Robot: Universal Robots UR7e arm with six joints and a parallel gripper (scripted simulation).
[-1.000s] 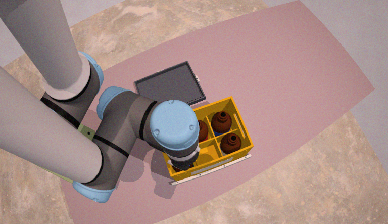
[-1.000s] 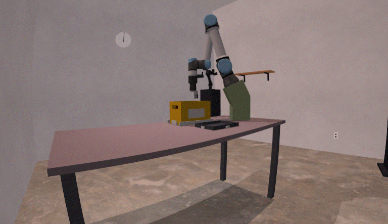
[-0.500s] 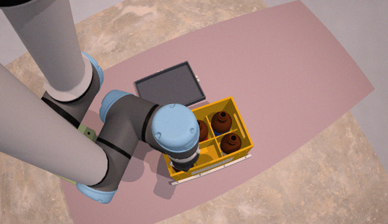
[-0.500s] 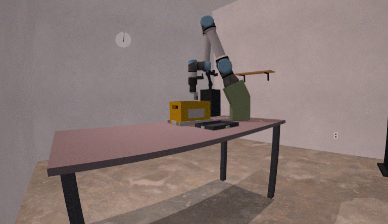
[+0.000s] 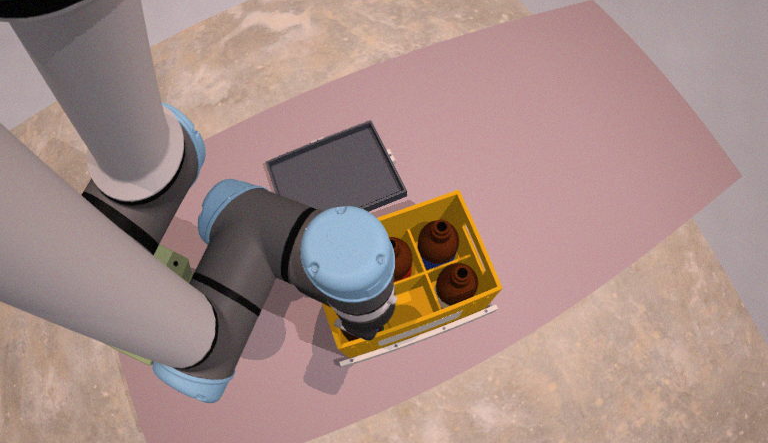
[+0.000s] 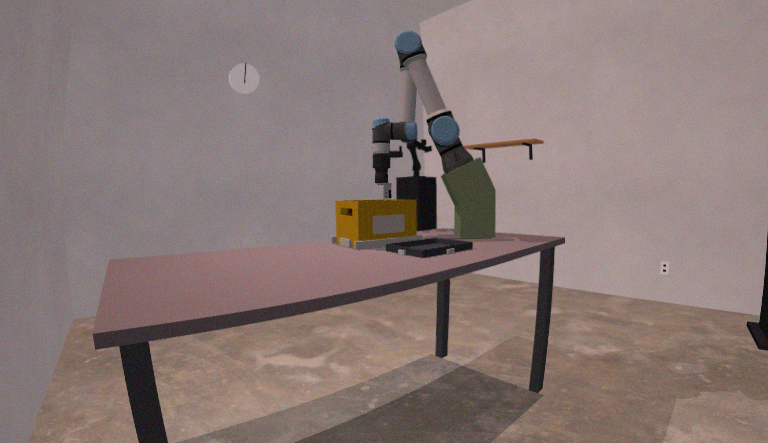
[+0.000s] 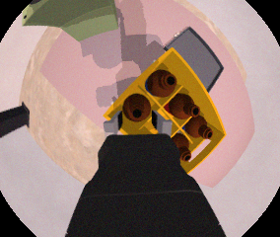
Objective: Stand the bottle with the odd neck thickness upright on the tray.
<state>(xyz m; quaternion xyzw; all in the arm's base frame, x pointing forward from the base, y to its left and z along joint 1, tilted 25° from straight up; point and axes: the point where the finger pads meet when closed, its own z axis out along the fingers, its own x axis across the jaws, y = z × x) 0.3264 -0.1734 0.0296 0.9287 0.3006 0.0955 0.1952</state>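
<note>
Now: hand 10 cm short of the crate, 3 cm to the right of it and 12 cm above it. Also, from my hand: glass bottle: 18 cm ahead, 3 cm to the right, 11 cm below; dark tray: 11 cm ahead, 31 cm to the left, 19 cm below.
</note>
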